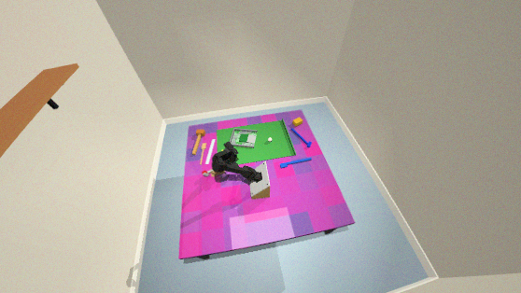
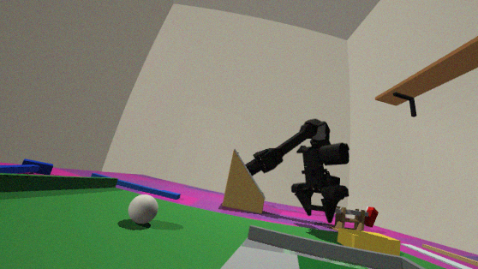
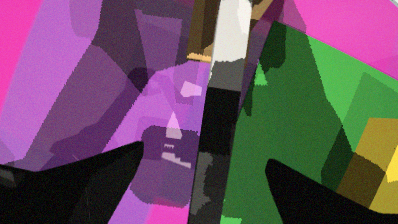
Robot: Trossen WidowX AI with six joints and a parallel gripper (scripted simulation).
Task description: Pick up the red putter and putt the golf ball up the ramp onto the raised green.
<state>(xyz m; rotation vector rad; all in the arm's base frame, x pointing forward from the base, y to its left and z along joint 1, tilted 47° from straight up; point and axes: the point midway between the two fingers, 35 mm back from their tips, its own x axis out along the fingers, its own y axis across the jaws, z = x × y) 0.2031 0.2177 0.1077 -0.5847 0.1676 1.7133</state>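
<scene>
Right now the red putter is 110 mm to the left of my gripper tip, 40 mm behind it and 30 mm above it. Also, from my gripper tip: white stick: 210 mm to the left, 210 mm ahead, 30 mm below; yellow block: 160 mm ahead, 40 mm to the left, 10 mm below; white golf ball: 380 mm to the right, 270 mm ahead, 10 mm below.
</scene>
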